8 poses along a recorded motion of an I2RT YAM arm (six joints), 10 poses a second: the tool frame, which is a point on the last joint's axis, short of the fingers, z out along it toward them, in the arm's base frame.
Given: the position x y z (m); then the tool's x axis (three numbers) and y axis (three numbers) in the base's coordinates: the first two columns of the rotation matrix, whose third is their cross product.
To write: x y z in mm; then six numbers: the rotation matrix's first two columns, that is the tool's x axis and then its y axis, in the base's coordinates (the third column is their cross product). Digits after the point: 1 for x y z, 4 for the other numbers.
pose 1, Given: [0.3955, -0.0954, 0.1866, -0.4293, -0.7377, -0.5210, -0.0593, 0.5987, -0.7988]
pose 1, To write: [395.5, -95.4, 186.6, -0.4293, -0.7377, -0.5210, -0.0593, 0.5987, -0.7988]
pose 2, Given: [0.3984, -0.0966, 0.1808, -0.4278, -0.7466, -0.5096, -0.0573, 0.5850, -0.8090]
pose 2, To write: [398.4, -96.6, 180.8, -0.4278, -0.7466, -0.5096, -0.0573, 0.5850, -0.8090]
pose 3, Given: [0.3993, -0.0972, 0.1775, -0.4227, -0.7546, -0.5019, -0.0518, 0.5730, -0.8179]
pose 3, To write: [399.3, -97.2, 177.5, -0.4227, -0.7546, -0.5019, -0.0518, 0.5730, -0.8179]
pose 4, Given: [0.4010, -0.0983, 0.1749, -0.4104, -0.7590, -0.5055, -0.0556, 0.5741, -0.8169]
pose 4, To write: [401.0, -98.3, 174.9, -0.4104, -0.7590, -0.5055, -0.0556, 0.5741, -0.8169]
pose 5, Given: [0.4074, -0.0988, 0.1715, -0.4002, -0.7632, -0.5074, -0.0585, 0.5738, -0.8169]
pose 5, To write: [407.4, -98.8, 171.5, -0.4002, -0.7632, -0.5074, -0.0585, 0.5738, -0.8169]
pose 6, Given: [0.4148, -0.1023, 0.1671, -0.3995, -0.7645, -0.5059, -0.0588, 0.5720, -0.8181]
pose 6, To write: [414.8, -102.3, 167.1, -0.3995, -0.7645, -0.5059, -0.0588, 0.5720, -0.8181]
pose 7, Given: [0.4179, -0.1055, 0.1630, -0.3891, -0.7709, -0.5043, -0.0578, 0.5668, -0.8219]
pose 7, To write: [417.9, -105.5, 163.0, -0.3891, -0.7709, -0.5043, -0.0578, 0.5668, -0.8219]
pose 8, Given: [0.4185, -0.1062, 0.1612, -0.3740, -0.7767, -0.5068, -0.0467, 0.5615, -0.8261]
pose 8, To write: [418.5, -106.2, 161.2, -0.3740, -0.7767, -0.5068, -0.0467, 0.5615, -0.8261]
